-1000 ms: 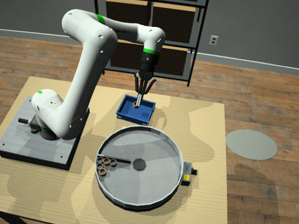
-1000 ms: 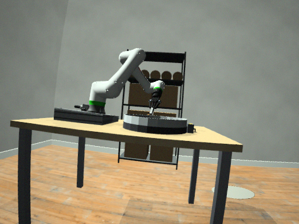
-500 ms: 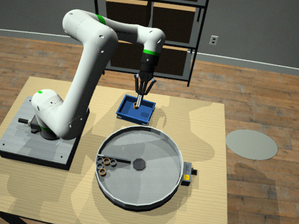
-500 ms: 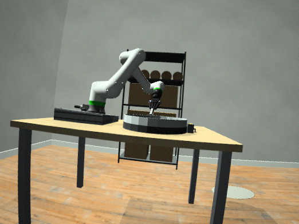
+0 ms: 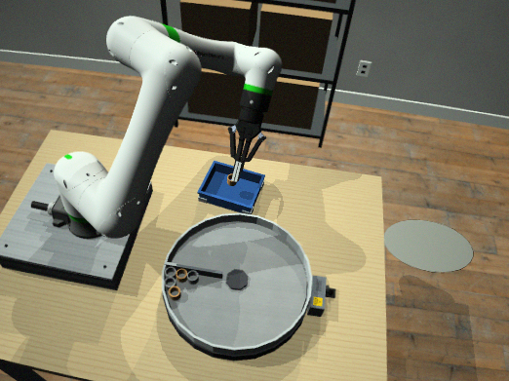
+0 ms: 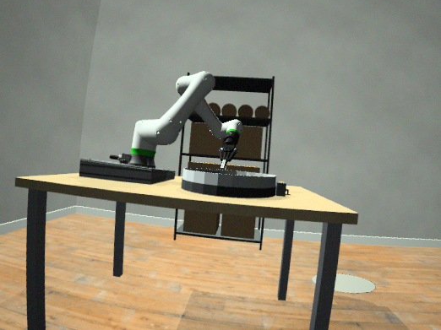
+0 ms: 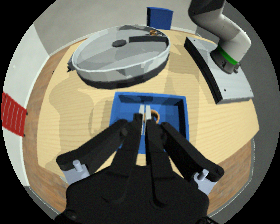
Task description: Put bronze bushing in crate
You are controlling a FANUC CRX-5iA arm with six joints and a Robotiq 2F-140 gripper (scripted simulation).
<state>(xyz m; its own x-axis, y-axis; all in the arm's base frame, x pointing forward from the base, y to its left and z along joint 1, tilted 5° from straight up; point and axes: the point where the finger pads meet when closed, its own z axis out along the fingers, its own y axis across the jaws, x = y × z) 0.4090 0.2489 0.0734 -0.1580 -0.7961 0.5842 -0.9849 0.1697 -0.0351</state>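
The blue crate lies 80 mm below my hand, 20 mm behind it and 10 mm to the right of it. The rest, counted from my hand: round grey turning table: 350 mm to the right, 70 mm ahead, 50 mm below.
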